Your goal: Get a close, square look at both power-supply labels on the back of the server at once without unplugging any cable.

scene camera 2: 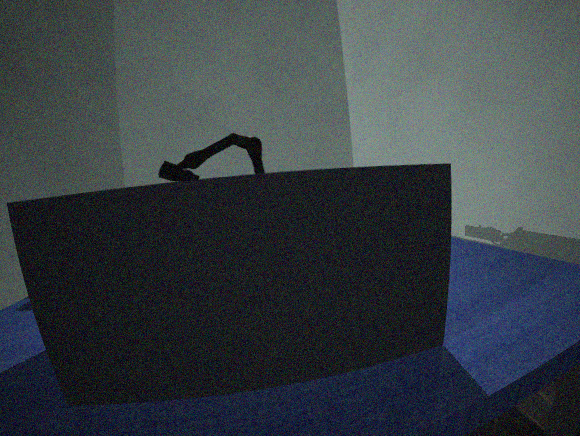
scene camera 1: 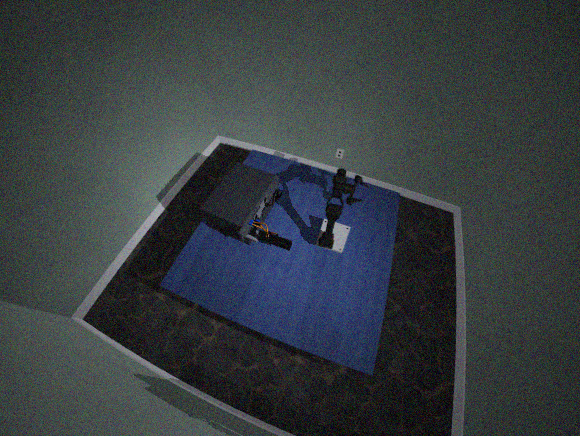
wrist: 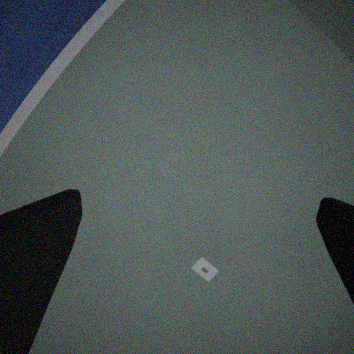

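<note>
The server is a large dark box on the blue mat. Its cabled side faces the arm in scene camera 1, with orange and blue cables at its near corner. In scene camera 2 a plain dark side shows. The power-supply labels cannot be made out in the scene views and do not show in the wrist view. My gripper is open and empty, raised to the right of the server in scene camera 1, apart from it and turned toward the wall. In scene camera 2 the dark hand shows above the server's top edge.
The arm's base stands at a white plate on the blue mat. A dark block lies by the cables. A wall outlet is beyond the arm. A pale strip runs along the walls.
</note>
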